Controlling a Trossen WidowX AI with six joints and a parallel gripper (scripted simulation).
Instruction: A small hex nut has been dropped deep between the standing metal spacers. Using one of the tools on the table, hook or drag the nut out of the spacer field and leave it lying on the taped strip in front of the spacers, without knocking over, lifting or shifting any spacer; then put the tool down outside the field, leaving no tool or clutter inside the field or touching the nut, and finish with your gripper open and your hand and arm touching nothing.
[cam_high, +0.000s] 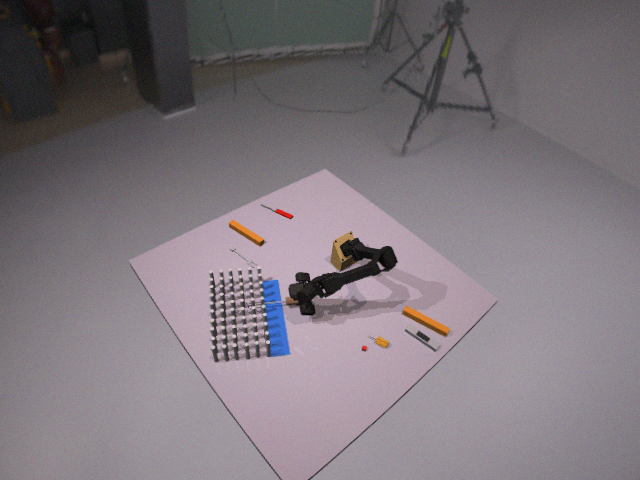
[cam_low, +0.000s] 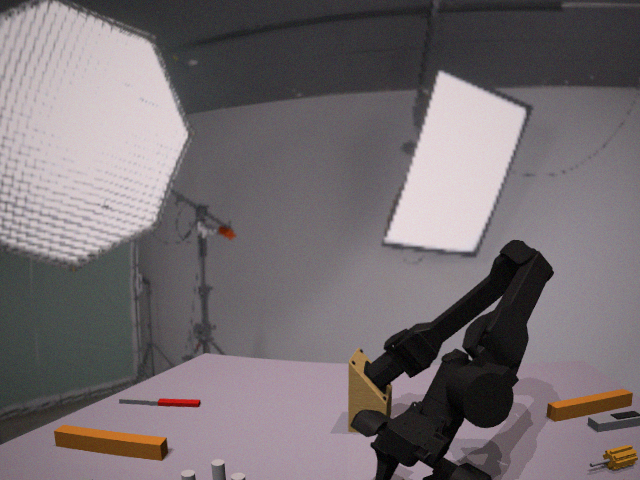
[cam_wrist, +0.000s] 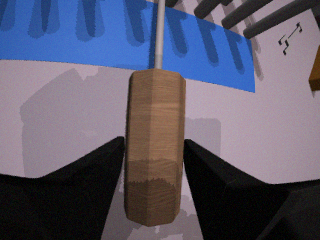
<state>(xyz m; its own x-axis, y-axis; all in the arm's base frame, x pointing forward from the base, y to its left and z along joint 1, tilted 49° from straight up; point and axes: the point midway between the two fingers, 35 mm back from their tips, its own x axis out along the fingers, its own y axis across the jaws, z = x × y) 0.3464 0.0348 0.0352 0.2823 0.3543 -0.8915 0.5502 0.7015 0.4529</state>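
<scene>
The blue taped strip is 110 mm ahead of my gripper tip, 30 mm below it and 20 mm to the right of it. From my gripper tip the other things lie so: red cube: 360 mm to the left, 60 mm behind, 30 mm below; then small yellow tool: 380 mm to the left, 140 mm behind, 20 mm below; then hook tool: 90 mm ahead, 60 mm to the right.
</scene>
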